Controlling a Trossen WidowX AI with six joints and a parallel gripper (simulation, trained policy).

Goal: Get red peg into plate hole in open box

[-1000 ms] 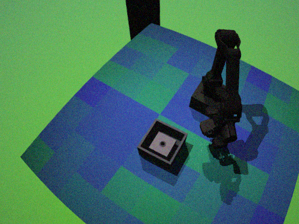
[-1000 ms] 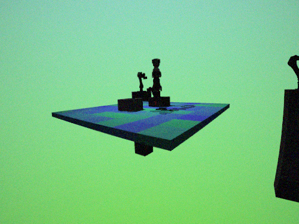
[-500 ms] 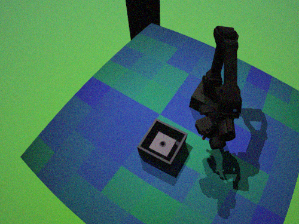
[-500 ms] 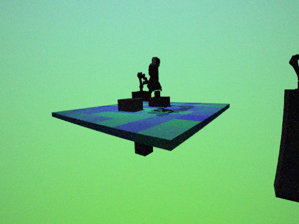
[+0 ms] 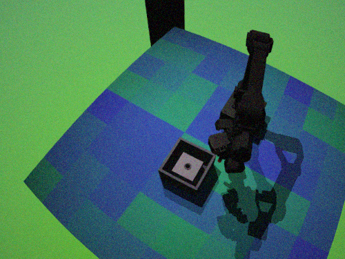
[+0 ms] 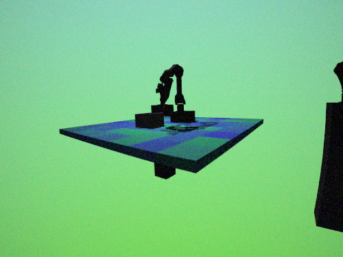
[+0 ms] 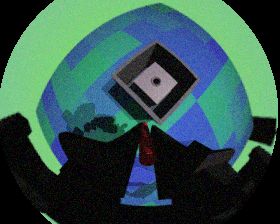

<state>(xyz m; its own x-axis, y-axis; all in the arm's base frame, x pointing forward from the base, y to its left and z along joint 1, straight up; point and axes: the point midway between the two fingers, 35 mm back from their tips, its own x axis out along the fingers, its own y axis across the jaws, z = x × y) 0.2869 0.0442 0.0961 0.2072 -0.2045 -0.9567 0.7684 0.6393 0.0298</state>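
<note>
The pale plate is 50 mm ahead of my gripper tip, 90 mm to the right of it and 110 mm below it. Also, from my gripper tip: dark box: 50 mm ahead, 90 mm to the right, 130 mm below; red peg: 10 mm behind, 10 mm to the left.
</note>
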